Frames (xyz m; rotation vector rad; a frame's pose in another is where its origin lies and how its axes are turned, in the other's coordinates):
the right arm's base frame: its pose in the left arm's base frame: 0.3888 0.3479 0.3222 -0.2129 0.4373 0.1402
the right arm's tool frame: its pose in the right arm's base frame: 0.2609 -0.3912 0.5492 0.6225 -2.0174 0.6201
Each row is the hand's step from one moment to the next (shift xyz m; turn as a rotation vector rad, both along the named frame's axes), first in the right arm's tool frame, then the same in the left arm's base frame.
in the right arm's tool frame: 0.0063 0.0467 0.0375 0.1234 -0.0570 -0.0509
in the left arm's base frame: -0.0601 -0.0003 0.0045 0.0725 0.0022 0.1257
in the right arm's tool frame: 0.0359 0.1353 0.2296 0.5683 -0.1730 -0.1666
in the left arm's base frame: -0.2499 -0.0957 0.0268 0.2219 0.0130 0.5755
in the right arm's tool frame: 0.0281 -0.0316 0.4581 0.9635 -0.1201 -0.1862
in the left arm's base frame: -0.2616 -0.3782 0.0140 0.1808 0.0548 0.9704
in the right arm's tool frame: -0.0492 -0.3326 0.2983 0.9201 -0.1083 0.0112
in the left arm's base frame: 0.0756 -0.4397 -0.0542 0.0499 -0.0914 0.9206
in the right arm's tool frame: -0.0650 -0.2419 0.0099 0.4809 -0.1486 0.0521
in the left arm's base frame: 0.1849 -0.1575 -0.0621 0.0692 -0.1413 0.4809
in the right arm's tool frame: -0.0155 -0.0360 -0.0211 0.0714 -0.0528 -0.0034
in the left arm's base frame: 0.0418 -0.0057 -0.0143 0.0412 -0.0314 0.0722
